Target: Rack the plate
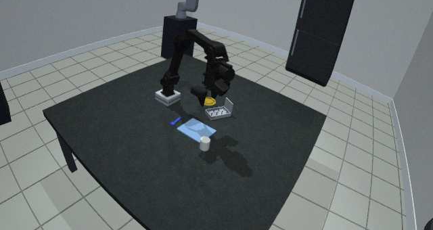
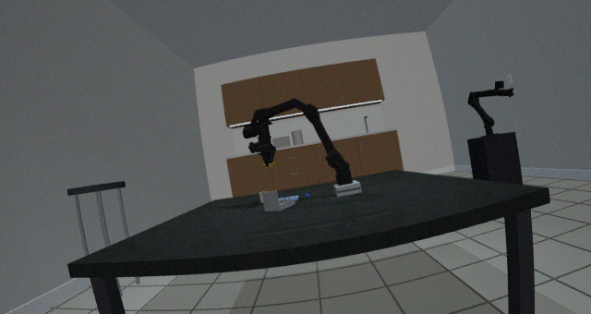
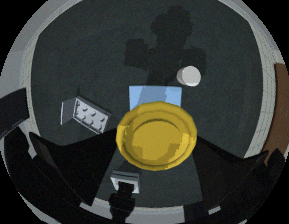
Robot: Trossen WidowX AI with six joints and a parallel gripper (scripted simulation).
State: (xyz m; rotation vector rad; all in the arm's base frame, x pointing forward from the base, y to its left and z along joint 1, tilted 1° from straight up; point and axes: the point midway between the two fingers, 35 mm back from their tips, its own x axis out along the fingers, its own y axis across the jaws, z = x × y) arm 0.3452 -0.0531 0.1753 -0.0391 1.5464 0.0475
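Now: the dish rack 7 cm behind my gripper tip, 18 cm to the left of it and 15 cm below it. Also, from my gripper tip: light blue mat: 4 cm behind, 1 cm to the right, 17 cm below; yellow plate: 1 cm above; white cup: 7 cm ahead, 7 cm to the right, 15 cm below.
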